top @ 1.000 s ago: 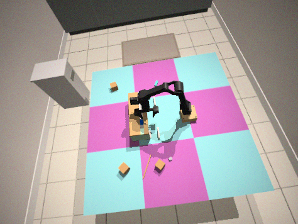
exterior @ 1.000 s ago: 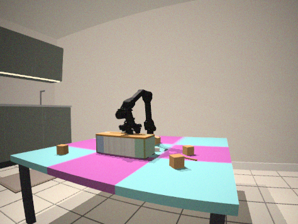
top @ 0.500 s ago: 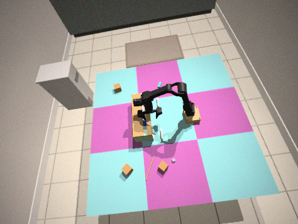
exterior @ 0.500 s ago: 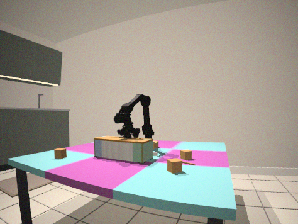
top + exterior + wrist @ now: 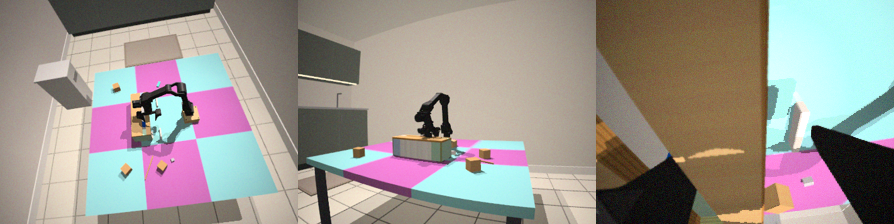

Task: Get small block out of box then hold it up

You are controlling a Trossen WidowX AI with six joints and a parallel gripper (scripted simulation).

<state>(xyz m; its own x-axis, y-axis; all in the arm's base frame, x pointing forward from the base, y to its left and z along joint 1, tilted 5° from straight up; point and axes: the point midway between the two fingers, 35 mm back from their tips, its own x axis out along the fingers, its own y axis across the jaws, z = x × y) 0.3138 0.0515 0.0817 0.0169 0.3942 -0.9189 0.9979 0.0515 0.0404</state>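
Now: the blue block 50 mm ahead of my gripper tip and 20 mm to the left of it. Round my gripper tip: box (40 mm ahead, 70 mm to the right, 30 mm below); thin stick (30 mm ahead, 340 mm to the left, 80 mm below).
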